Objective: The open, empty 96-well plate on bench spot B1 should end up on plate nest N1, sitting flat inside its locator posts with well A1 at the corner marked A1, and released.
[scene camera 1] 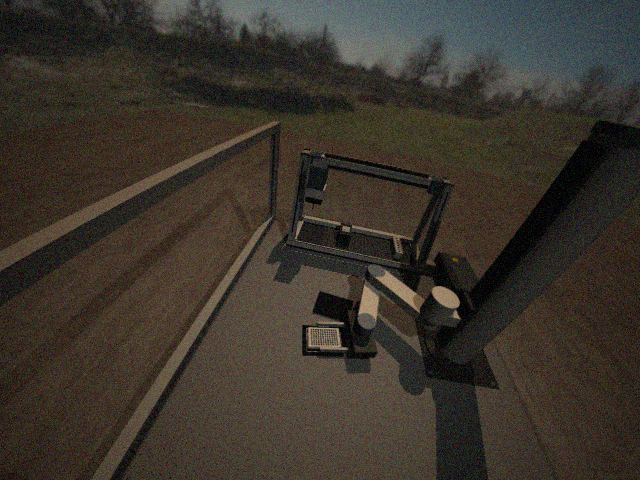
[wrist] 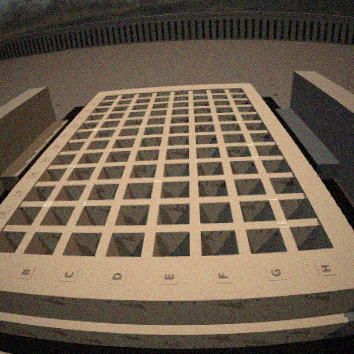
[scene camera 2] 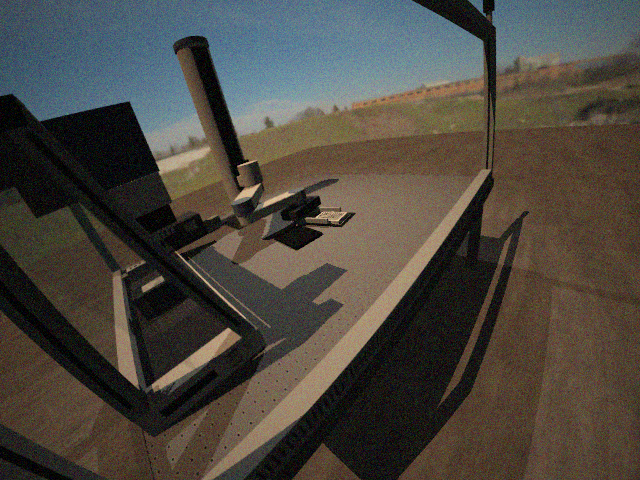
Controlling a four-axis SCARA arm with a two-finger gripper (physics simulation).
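Pixels of known places: gripper, fingertip midpoint: (scene camera 1: 318,336) (wrist: 167,98) (scene camera 2: 334,215); arm's base at its link origin: (scene camera 1: 451,349).
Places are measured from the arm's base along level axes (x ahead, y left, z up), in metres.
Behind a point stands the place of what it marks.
Observation:
The pale 96-well plate (scene camera 1: 324,336) {x 0.558, y 0.077, z 0.025 m} (scene camera 2: 334,215) {x 0.574, y 0.094, z 0.028 m} (wrist: 145,277) {x 0.503, y 0.070, z 0.029 m} lies flat on a dark base (scene camera 1: 304,342) {x 0.630, y 0.115, z 0.015 m} (scene camera 2: 351,214) {x 0.621, y 0.146, z 0.015 m}. Its wells are empty and it has no lid. In the wrist view, row letters B to H show along its near edge; A1 is out of view. My gripper (scene camera 1: 330,336) {x 0.581, y 0.087, z 0.034 m} (scene camera 2: 328,216) {x 0.581, y 0.087, z 0.034 m} (wrist: 167,98) {x 0.581, y 0.087, z 0.034 m} is low over the plate, one finger along each long side. Dark strips show between the fingers and the plate in the wrist view, so it looks open, with narrow gaps. A second black square (scene camera 1: 331,304) {x 0.547, y -0.088, z 0.024 m} (scene camera 2: 298,238) {x 0.567, y -0.104, z 0.025 m} lies beside the base; its label and posts cannot be made out.
A gantry frame (scene camera 1: 382,168) {x 0.420, y -0.630, z 0.509 m} stands at the back of the bench in scene camera 1. The arm's column (scene camera 1: 547,248) {x 0.050, y 0.057, z 0.593 m} (scene camera 2: 209,103) {x 0.074, y -0.036, z 0.605 m} rises beside the work area, with a dark box (scene camera 1: 457,271) {x -0.097, y -0.395, z 0.128 m} near it. A railed panel (scene camera 1: 155,180) {x 1.019, y 0.181, z 0.620 m} runs along the bench's left side.

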